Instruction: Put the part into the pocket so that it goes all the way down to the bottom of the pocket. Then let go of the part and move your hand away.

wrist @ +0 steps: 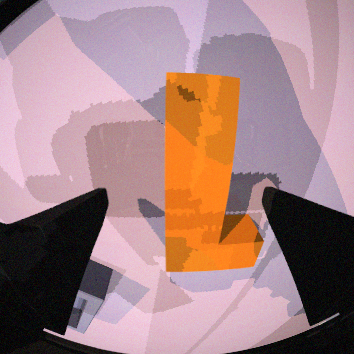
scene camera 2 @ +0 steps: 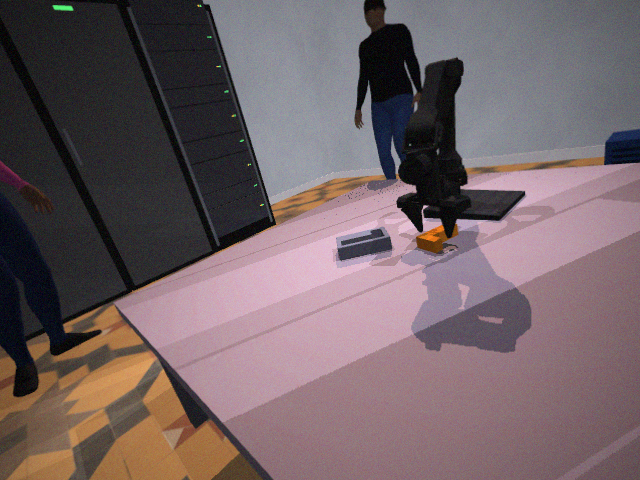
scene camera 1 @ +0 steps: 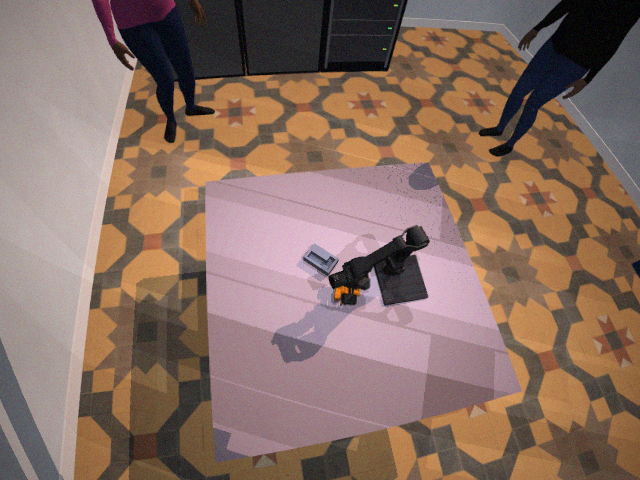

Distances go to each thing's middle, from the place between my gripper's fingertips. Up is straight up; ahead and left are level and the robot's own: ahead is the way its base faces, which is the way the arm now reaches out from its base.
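My hand is 5 cm short of the grey pocket block (scene camera 2: 375,240) and 18 cm to the left of it. There's an orange part (wrist: 201,109) too, and that's 1 cm to the left of my hand.
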